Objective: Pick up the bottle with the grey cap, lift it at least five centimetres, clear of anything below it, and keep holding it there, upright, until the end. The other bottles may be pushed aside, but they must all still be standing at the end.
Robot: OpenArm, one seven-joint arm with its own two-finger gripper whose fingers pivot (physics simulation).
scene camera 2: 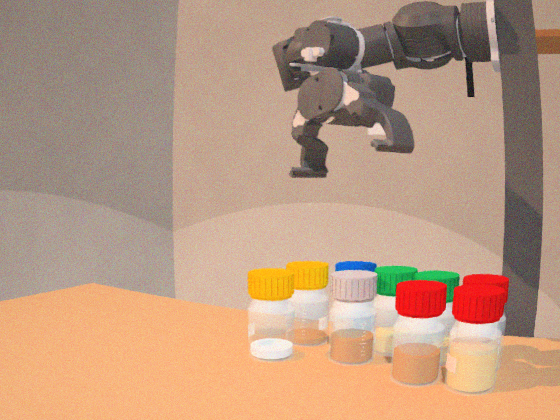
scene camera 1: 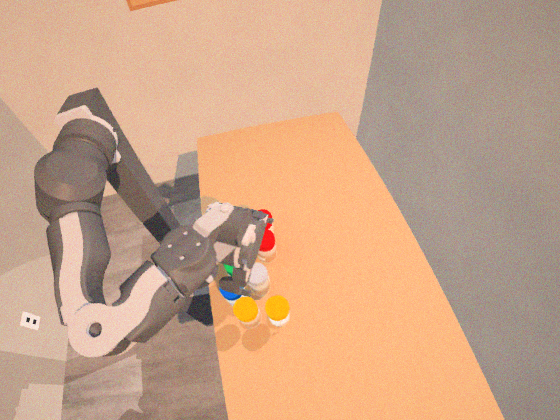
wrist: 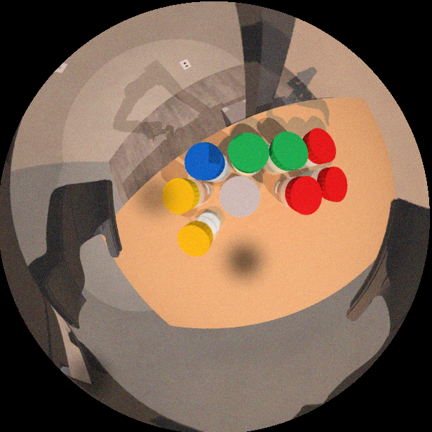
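Note:
The bottle with the grey cap [scene camera 1: 258, 275] [scene camera 2: 352, 310] [wrist: 240, 196] stands upright on the table [scene camera 1: 325, 200] [scene camera 2: 125, 360] [wrist: 300, 260], among the other bottles, with brown contents in its lower part. My gripper [scene camera 1: 256, 255] [scene camera 2: 350, 161] [wrist: 212, 243] is wide open and empty, high above the bottles. In the second scene view its fingers hang on either side above the grey cap, well clear of it. In the wrist view the grey cap shows between the fingers, above the line joining their tips. In the first scene view the gripper hides some of the bottles.
Upright around it stand two yellow-capped bottles [scene camera 2: 270, 315] [scene camera 2: 307, 300], a blue-capped one [wrist: 204, 161], two green-capped ones [wrist: 248, 152] [wrist: 288, 151] and three red-capped ones [wrist: 303, 195] [wrist: 332, 184] [wrist: 319, 146]. The blue, nearer green and one yellow cap are close to the grey one.

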